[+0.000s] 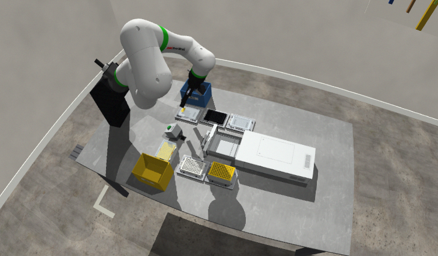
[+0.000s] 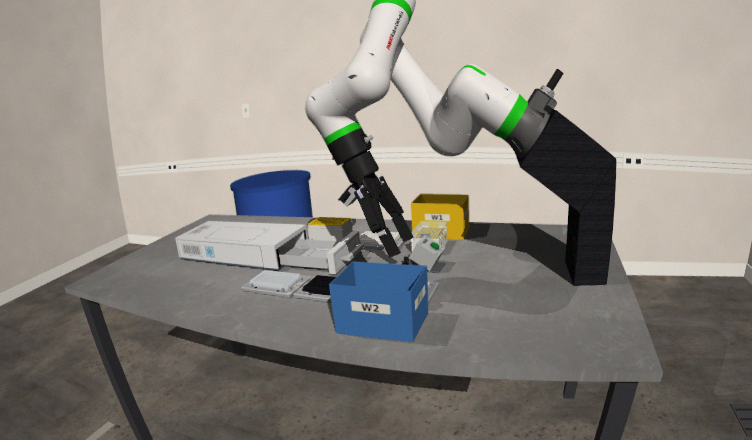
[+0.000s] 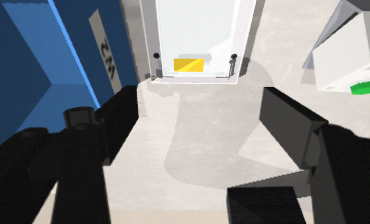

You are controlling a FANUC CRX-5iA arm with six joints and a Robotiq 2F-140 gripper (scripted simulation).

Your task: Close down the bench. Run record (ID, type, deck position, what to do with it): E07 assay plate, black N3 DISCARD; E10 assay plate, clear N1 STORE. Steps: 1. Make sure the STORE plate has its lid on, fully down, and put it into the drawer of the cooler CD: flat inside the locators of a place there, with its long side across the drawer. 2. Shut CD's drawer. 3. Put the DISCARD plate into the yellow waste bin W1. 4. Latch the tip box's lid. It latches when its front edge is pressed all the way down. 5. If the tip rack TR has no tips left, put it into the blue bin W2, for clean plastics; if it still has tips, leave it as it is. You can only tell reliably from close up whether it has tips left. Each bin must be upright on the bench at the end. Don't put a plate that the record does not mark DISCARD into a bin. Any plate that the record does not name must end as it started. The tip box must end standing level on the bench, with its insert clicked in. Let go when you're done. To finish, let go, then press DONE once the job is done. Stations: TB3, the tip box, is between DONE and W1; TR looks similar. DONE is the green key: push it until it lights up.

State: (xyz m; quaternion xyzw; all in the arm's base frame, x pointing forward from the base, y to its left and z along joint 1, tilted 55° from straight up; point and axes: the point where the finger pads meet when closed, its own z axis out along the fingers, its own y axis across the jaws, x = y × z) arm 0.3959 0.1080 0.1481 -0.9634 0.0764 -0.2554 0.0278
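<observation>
Now: the clear lid 13 cm below my hand. The rest, counted from my hand: green DONE key (17 cm to the right, 8 cm below, 8 cm behind); then black assay plate (18 cm ahead, 13 cm below, 2 cm to the right); then blue bin W2 (15 cm to the left, 11 cm below, 3 cm ahead).
</observation>
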